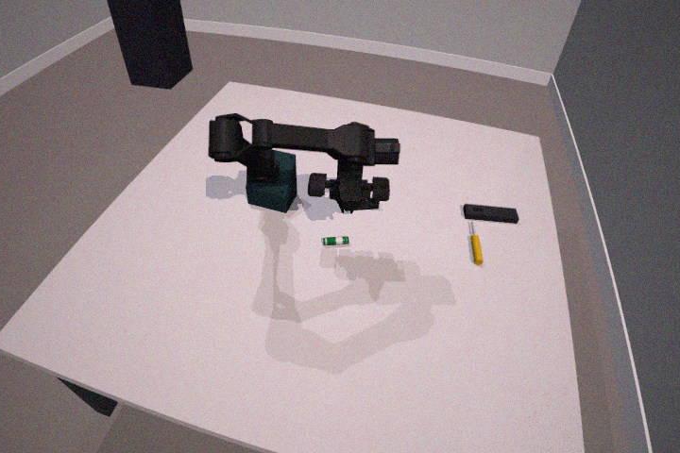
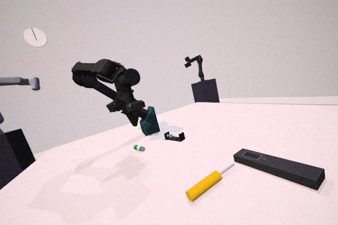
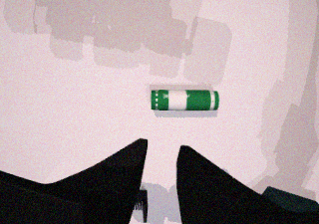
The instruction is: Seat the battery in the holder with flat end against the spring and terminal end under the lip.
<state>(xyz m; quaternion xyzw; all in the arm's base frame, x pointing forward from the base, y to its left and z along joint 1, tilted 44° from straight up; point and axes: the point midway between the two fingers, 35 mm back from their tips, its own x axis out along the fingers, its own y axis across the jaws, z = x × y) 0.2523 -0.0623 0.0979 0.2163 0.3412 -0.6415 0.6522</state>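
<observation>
Now: the battery 100 mm below my gripper tip, 20 mm behind it and 10 mm to the right of it. The rest, counted from my gripper tip: yellow-handled screwdriver: 350 mm ahead, 100 mm to the left, 100 mm below; long black bar: 400 mm ahead, 220 mm to the left, 100 mm below.
</observation>
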